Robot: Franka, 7 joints.
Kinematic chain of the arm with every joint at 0, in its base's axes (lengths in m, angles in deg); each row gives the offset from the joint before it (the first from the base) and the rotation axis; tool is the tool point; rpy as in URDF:
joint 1: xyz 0 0 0.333 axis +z
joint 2: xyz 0 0 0 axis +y
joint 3: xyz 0 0 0.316 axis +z
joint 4: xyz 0.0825 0 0 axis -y
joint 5: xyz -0.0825 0 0.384 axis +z
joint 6: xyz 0 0 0 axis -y
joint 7: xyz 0.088 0 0 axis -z
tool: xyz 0 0 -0.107 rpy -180 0 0
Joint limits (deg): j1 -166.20..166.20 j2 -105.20..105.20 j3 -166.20..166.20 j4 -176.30..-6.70 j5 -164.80..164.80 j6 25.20..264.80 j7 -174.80..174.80
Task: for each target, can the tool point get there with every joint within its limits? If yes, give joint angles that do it. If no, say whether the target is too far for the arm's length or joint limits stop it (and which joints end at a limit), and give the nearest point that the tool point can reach.
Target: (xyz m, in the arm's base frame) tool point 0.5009 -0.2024 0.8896
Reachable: yes | joints -37.41 19.55 21.81 -29.41 9.86 82.84 -97.85
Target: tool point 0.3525 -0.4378 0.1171
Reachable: yes | joints 75.18 -55.30 -128.04 -116.19 134.23 146.42 114.80
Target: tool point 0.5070 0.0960 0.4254
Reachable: yes | joints -71.41 57.44 81.12 -128.12 95.74 81.49 -103.79
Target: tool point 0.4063 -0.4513 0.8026
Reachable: yes | joints -79.32 13.70 39.75 -58.30 -6.07 105.04 -14.95
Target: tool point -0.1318 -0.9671 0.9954
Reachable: no: too far | nearest point -0.0959 -0.7034 0.8148 | short by 0.322 m
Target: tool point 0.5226 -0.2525 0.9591
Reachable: yes | joints -23.66 29.90 3.99 -22.94 -120.74 123.58 103.78
